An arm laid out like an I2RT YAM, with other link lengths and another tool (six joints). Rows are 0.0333 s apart.
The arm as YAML. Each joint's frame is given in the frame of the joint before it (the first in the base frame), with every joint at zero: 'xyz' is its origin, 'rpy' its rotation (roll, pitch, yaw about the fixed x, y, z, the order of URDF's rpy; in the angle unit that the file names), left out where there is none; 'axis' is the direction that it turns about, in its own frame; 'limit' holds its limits. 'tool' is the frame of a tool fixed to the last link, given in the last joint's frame.
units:
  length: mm
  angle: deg
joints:
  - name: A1
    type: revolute
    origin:
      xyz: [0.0, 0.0, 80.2]
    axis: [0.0, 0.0, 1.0]
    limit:
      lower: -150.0
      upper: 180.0
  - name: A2
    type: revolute
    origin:
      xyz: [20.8, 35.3, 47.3]
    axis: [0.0, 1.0, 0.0]
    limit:
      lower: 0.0
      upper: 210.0
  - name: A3
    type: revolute
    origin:
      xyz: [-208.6, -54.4, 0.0]
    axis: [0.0, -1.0, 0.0]
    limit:
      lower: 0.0
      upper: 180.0
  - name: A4
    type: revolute
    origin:
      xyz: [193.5, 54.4, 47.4]
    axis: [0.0, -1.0, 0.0]
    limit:
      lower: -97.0
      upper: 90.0
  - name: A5
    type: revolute
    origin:
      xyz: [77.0, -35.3, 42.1]
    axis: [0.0, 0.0, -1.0]
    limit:
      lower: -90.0
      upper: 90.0
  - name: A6
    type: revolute
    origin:
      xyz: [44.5, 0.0, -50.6]
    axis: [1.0, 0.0, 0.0]
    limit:
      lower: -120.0
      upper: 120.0
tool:
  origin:
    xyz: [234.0, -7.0, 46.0]
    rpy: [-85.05, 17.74, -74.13]
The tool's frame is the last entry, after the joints.
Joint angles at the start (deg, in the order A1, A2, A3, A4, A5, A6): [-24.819, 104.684, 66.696, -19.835, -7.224, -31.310]
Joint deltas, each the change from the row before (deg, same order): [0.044, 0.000, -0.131, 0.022, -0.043, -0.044]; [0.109, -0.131, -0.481, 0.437, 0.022, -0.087]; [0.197, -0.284, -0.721, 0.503, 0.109, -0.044]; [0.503, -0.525, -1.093, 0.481, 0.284, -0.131]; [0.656, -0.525, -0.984, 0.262, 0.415, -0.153]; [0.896, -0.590, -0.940, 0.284, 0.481, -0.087]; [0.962, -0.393, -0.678, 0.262, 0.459, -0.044]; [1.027, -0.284, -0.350, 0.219, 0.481, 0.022]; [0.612, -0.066, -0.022, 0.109, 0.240, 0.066]
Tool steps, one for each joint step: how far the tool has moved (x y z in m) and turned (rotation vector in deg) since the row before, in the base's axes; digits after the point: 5 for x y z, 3 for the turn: [-0.00047, 0.00088, -0.00080, 0.055, 0.088, 0.104]; [-0.00024, 0.00105, -0.00068, -0.100, -0.062, 0.170]; [-0.00086, 0.00163, -0.00096, -0.135, -0.017, 0.176]; [-0.00201, 0.00402, -0.00188, -0.253, 0.192, 0.462]; [-0.00224, 0.00473, -0.00205, -0.324, 0.338, 0.565]; [-0.00132, 0.00595, -0.00121, -0.396, 0.229, 0.715]; [-0.00030, 0.00608, -0.00098, -0.376, 0.172, 0.757]; [0.00121, 0.00583, 0.00028, -0.424, 0.001, 0.754]; [0.00150, 0.00338, 0.00062, -0.209, -0.080, 0.429]
